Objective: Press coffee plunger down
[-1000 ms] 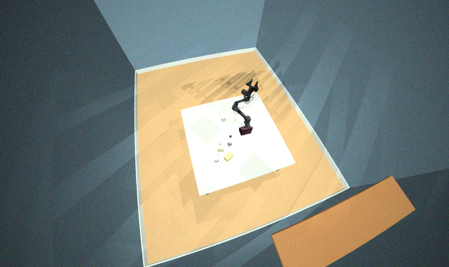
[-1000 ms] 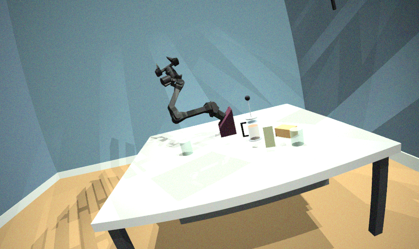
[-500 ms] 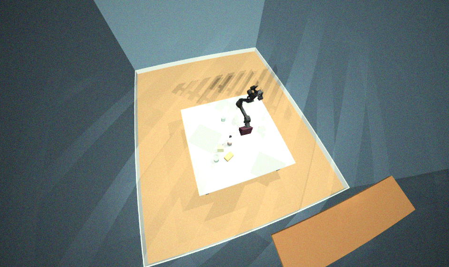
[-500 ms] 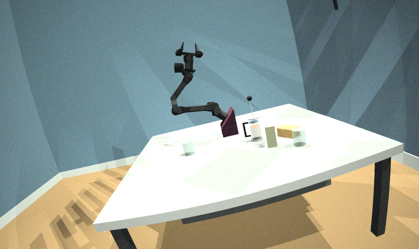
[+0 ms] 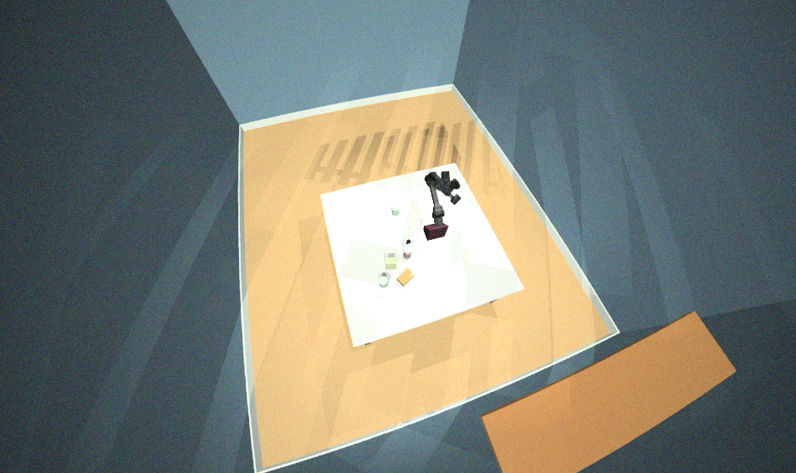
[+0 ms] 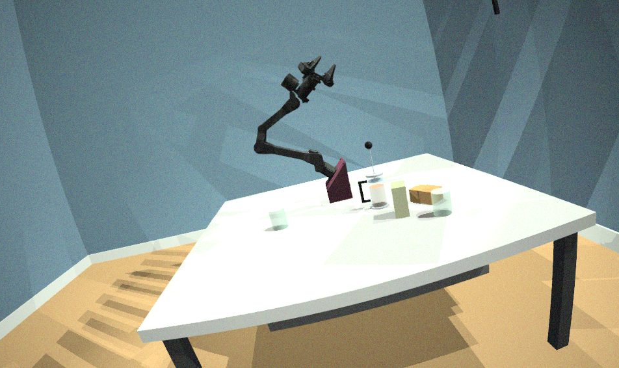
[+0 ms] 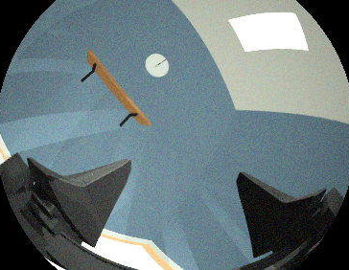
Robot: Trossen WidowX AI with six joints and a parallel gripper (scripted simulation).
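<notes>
My gripper tip is now 490 mm above the coffee press, 220 mm short of it and 60 mm to the right of it. The rest, counted from my gripper tip: orange box 590 mm below, 270 mm ahead, 260 mm to the left.
</notes>
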